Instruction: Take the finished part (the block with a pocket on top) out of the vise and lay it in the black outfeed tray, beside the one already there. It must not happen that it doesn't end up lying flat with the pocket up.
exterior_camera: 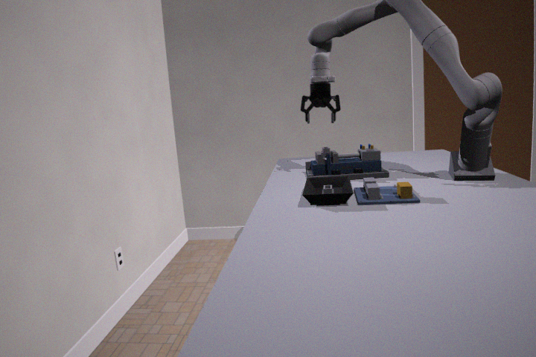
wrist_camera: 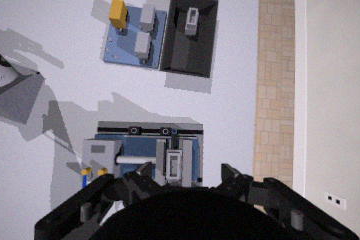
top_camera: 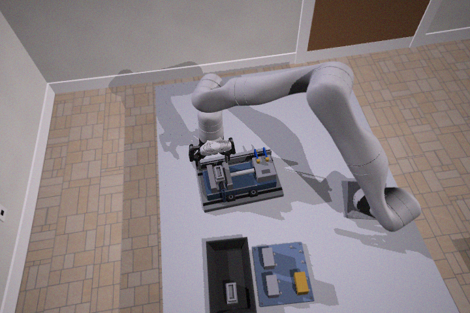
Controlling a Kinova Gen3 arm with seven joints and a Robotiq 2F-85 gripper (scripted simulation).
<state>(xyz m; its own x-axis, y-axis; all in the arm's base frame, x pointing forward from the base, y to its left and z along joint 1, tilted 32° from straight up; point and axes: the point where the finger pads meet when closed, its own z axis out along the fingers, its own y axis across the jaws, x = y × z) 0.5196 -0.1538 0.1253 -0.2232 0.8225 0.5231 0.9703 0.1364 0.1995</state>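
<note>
The blue vise lies 8 cm behind my hand, 4 cm to the right of it and 18 cm below it. Round my hand: yellow block 27 cm behind, 34 cm to the left, 19 cm below; then blue fixture plate 22 cm behind, 30 cm to the left, 21 cm below.
</note>
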